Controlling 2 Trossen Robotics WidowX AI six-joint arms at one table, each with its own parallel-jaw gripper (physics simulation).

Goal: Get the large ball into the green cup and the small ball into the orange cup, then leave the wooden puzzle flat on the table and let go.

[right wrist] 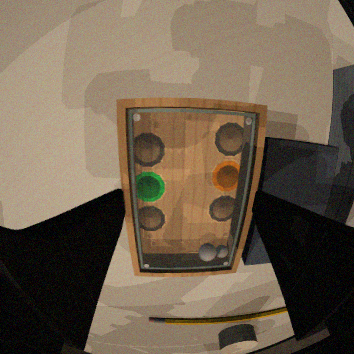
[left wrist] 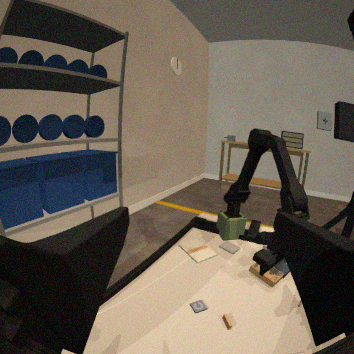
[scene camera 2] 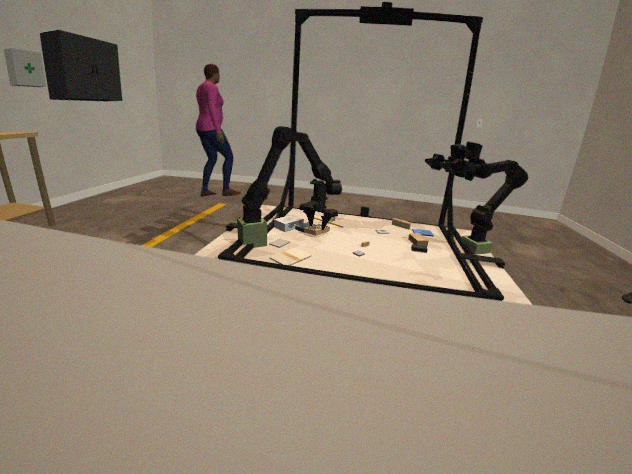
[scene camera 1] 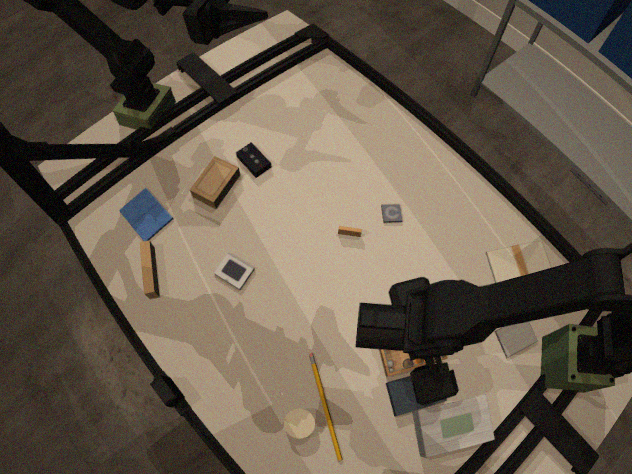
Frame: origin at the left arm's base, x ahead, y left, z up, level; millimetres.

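Seen in the pictures: left gripper, fingertip midpoint: point(left wrist: 205, 218) point(scene camera 2: 432, 162); right gripper, fingertip midpoint: point(right wrist: 190, 198) point(left wrist: 266, 270) point(scene camera 2: 316, 228); left arm's base at its link origin: point(scene camera 2: 477, 239) point(scene camera 1: 141, 98); right arm's base at its link origin: point(left wrist: 231, 214) point(scene camera 2: 251, 220) point(scene camera 1: 592, 354).
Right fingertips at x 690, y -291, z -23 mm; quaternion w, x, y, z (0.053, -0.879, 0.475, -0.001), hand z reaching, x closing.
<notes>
Pixels of each thing's top centre, then the offset from my right fingertips to it. "pt": a spot on its surface instead.
- wooden puzzle at its top centre: point(right wrist: 189, 212) point(scene camera 1: 414, 346) point(left wrist: 267, 268) point(scene camera 2: 317, 226) 3 mm back, 1 mm right, 10 mm up
- green cup at a spot on its surface: point(right wrist: 150, 186) pt 5 mm back, 20 mm left, 3 mm up
- orange cup at a spot on its surface: point(right wrist: 226, 176) pt 20 mm ahead, 8 mm right, 1 mm up
- large ball at its top centre: point(right wrist: 207, 257) 30 mm back, 37 mm right, 6 mm down
- small ball at its top centre: point(right wrist: 222, 255) 25 mm back, 46 mm right, 10 mm down
- dark blue flat thing at its top centre: point(right wrist: 295, 210) point(scene camera 1: 417, 391) point(left wrist: 278, 264) point(scene camera 2: 306, 225) 30 mm ahead, 68 mm right, 10 mm down
- clear box with a green label, top centre: point(scene camera 1: 457, 425) point(scene camera 2: 289, 219) 108 mm ahead, 107 mm right, 12 mm up
- pencil at its top centre: point(right wrist: 231, 321) point(scene camera 1: 325, 406) 104 mm back, 139 mm right, 21 mm down
- round pale-topped cylinder at its top centre: point(right wrist: 238, 347) point(scene camera 1: 299, 423) 134 mm back, 181 mm right, 2 mm down
- open notebook at its top centre: point(scene camera 1: 522, 267) point(scene camera 2: 290, 256) point(left wrist: 196, 248) 169 mm ahead, 221 mm left, 22 mm down
The wooden puzzle point(scene camera 1: 389, 371) point(scene camera 2: 316, 231) point(right wrist: 121, 150) is a glass-topped box close above or on the table; which, I cannot tell. In the right wrist view, the green cup point(right wrist: 150, 186) is at its left and the orange cup point(right wrist: 226, 176) at its right, among several dark cups. The large ball point(right wrist: 207, 252) and small ball point(right wrist: 222, 251) lie side by side near the bottom right corner, outside the cups. My right gripper point(right wrist: 190, 198) point(scene camera 2: 317, 225) is shut on the puzzle's two long sides. My left gripper point(left wrist: 205, 218) is open and empty, raised far from the puzzle.
A dark blue flat thing point(scene camera 1: 400, 396) point(right wrist: 300, 162) lies beside the puzzle, next to a clear box with a green label point(scene camera 1: 456, 426). A pencil point(scene camera 1: 326, 408) point(right wrist: 225, 319) and a round pale-topped cylinder point(scene camera 1: 299, 423) point(right wrist: 237, 336) are nearby. An open notebook point(scene camera 1: 500, 262) lies under the right arm.
</notes>
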